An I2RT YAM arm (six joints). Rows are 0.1 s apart.
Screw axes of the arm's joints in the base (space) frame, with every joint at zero. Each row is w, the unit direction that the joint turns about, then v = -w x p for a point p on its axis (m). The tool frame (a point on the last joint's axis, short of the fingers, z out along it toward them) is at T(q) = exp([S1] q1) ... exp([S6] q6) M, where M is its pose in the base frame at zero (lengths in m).
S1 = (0, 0, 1, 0, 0, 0)
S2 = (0, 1, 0, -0.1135, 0, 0.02)
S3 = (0, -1, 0, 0.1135, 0, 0.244)
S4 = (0, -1, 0, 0.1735, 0, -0.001)
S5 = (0, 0, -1, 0, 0.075, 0)
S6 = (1, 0, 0, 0, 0.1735, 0)
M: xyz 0.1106 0 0.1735 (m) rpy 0 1.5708 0 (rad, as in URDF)
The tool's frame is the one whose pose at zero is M.
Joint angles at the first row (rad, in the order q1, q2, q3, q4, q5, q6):
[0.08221, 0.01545, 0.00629, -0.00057, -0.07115, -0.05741]
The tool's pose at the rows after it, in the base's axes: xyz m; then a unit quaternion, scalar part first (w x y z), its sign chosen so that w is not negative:
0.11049, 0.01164, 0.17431, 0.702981, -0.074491, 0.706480, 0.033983
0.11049, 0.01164, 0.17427, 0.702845, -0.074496, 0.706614, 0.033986
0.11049, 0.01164, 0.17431, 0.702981, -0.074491, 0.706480, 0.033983
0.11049, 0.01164, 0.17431, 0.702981, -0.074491, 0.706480, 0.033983
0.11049, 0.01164, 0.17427, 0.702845, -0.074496, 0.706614, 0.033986
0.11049, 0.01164, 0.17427, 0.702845, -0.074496, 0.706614, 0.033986
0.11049, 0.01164, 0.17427, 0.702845, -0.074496, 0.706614, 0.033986
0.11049, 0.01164, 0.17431, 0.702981, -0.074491, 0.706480, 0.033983
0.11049, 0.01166, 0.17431, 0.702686, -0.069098, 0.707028, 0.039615
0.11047, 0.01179, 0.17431, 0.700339, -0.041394, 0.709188, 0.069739
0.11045, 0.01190, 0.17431, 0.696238, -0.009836, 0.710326, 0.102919
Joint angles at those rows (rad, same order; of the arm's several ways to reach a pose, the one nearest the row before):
[0.08217, 0.01541, 0.00630, -0.00024, -0.07118, -0.05741]
[0.08217, 0.01542, 0.00631, -0.00062, -0.07118, -0.05741]
[0.08217, 0.01541, 0.00630, -0.00024, -0.07118, -0.05741]
[0.08217, 0.01541, 0.00630, -0.00024, -0.07118, -0.05741]
[0.08217, 0.01542, 0.00631, -0.00062, -0.07118, -0.05741]
[0.08217, 0.01542, 0.00631, -0.00062, -0.07118, -0.05741]
[0.08217, 0.01542, 0.00631, -0.00062, -0.07118, -0.05741]
[0.08217, 0.01541, 0.00630, -0.00024, -0.07118, -0.05741]
[0.08225, 0.01545, 0.00630, -0.00020, -0.07148, -0.04177]
[0.08220, 0.01546, 0.00630, -0.00019, -0.07535, 0.04025]
[0.08224, 0.01542, 0.00630, -0.00023, -0.07836, 0.13218]

